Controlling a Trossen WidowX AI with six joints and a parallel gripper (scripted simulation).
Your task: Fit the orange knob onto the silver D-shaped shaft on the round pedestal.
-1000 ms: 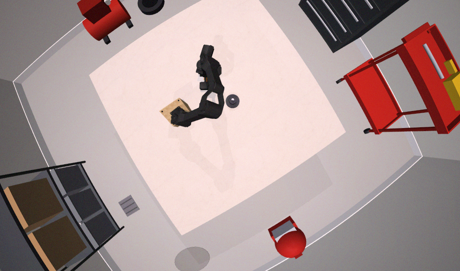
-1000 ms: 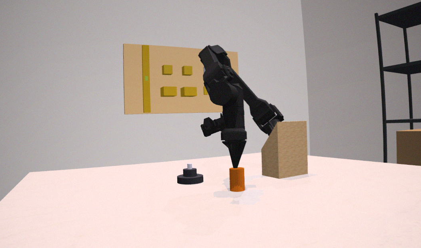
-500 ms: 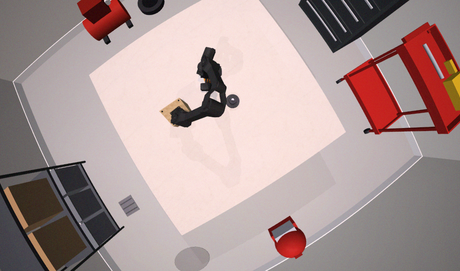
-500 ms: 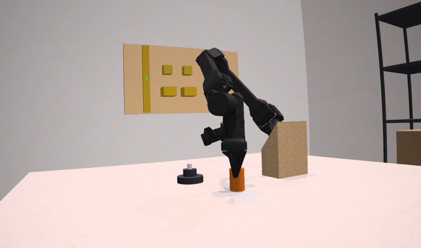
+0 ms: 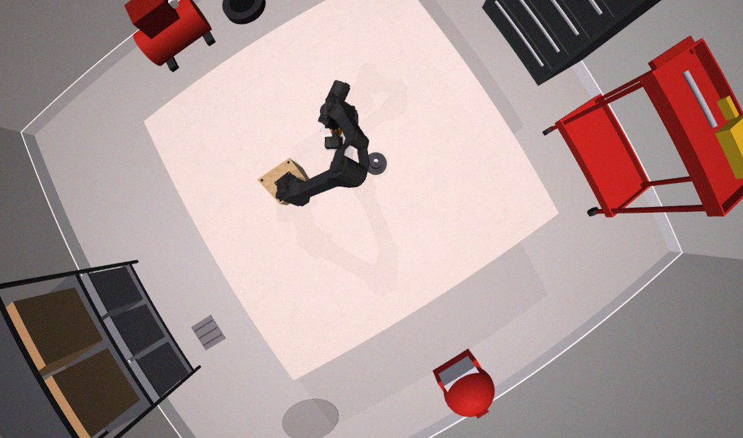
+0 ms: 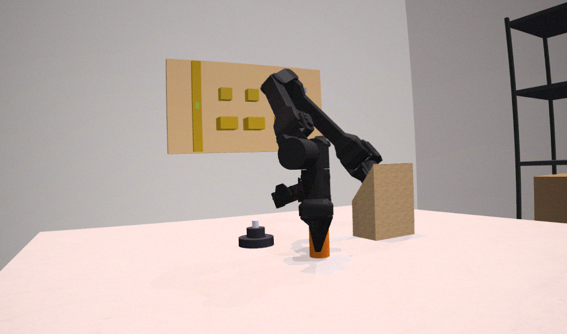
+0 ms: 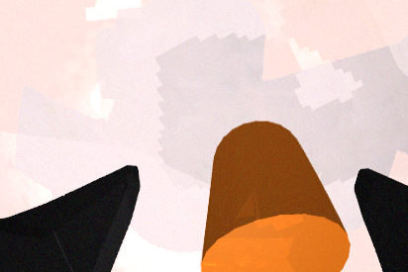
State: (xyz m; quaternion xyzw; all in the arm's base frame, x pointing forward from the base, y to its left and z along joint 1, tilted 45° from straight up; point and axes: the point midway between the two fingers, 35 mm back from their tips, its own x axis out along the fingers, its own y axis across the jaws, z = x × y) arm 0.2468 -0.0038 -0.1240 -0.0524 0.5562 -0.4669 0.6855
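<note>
My gripper tip is now 2 cm below the knob. Also, from my gripper tip: pedestal 19 cm to the right, 4 cm ahead, 1 cm above.
</note>
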